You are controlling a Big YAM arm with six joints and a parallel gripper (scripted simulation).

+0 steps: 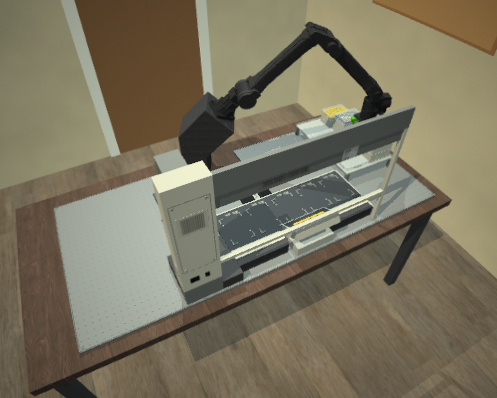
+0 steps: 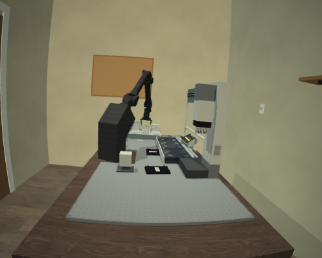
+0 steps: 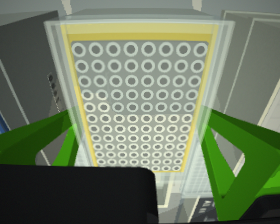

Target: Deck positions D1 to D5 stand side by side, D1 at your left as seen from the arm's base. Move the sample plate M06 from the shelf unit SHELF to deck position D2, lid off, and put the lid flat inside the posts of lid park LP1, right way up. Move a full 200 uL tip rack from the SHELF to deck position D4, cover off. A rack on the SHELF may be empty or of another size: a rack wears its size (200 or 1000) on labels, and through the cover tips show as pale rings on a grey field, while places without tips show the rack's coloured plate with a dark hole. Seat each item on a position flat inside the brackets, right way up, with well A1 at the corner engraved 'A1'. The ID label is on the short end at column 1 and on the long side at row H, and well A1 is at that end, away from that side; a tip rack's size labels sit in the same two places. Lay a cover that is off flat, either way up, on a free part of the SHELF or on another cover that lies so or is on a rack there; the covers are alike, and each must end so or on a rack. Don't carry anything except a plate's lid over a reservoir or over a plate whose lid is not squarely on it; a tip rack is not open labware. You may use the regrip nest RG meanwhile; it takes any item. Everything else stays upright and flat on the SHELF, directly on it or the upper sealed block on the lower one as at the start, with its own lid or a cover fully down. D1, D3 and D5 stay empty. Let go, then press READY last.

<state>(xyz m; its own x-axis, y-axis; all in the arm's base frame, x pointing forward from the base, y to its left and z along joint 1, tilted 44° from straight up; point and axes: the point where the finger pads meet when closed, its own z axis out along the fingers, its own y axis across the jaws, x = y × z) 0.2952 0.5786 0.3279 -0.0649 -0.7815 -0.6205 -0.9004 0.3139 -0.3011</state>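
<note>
My hand is 1 cm short of the yellow-framed tip rack, 1 cm to the left of it and 1 cm above it. Round my hand: shelf unit 6 cm behind, 6 cm to the right, 6 cm below; cream item 1 cm behind, 13 cm to the right, 5 cm below; shelf label 7 cm behind, 23 cm to the right, 12 cm below.
</note>
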